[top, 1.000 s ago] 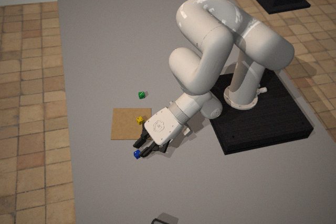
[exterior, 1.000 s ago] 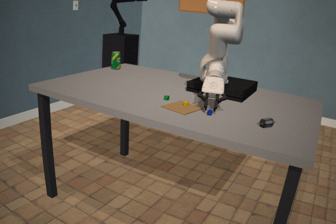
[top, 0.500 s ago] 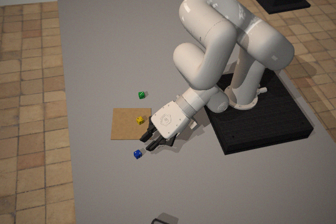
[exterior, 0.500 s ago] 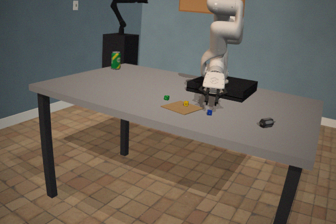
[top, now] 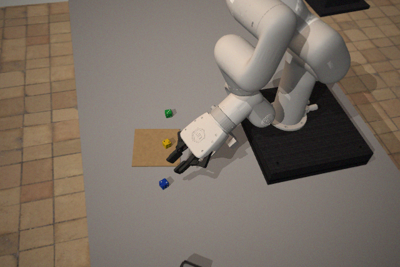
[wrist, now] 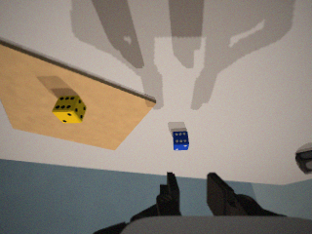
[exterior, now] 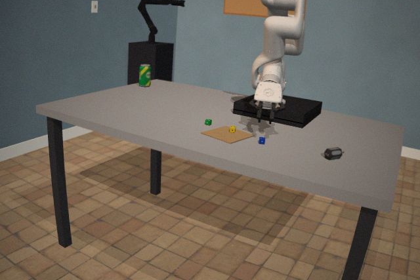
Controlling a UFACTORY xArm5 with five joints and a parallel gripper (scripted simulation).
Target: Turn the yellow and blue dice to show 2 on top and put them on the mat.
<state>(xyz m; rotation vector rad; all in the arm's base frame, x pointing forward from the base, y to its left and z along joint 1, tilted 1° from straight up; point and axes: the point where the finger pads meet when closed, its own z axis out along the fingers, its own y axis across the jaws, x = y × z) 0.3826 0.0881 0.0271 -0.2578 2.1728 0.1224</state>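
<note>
The blue die lies 8 cm below my hand, 4 cm ahead of it and 1 cm to the left of it. Round my hand: green die: 24 cm to the right, 8 cm below, 4 cm behind; mat: 13 cm to the right, 8 cm below, 3 cm ahead; yellow die: 12 cm to the right, 7 cm below.
</note>
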